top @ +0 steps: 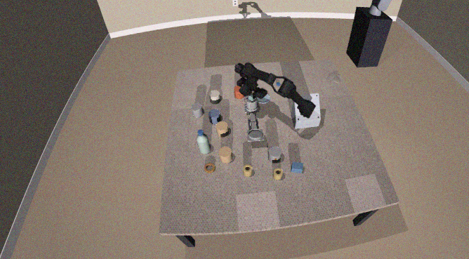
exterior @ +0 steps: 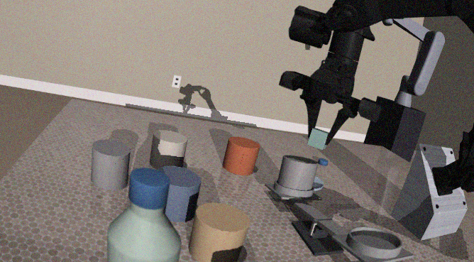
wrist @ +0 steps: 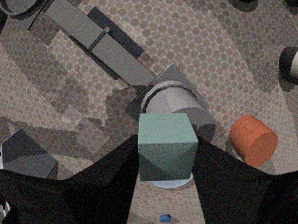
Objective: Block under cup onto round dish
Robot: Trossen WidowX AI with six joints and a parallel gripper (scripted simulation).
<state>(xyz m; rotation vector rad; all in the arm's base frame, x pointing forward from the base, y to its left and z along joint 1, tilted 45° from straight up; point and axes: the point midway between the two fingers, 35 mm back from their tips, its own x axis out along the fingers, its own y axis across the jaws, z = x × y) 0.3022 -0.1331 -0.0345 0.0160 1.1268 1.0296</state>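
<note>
Now: the round light-blue dish 10 cm behind my gripper tip, 13 cm to the right of it and 14 cm below it. From my gripper tip the other things lie so: grey balance: 1 cm ahead, 10 cm to the left, 10 cm below; blue cup: 22 cm ahead, 1 cm to the left, 11 cm below; orange cup: 6 cm ahead, 17 cm to the right, 11 cm below.
</note>
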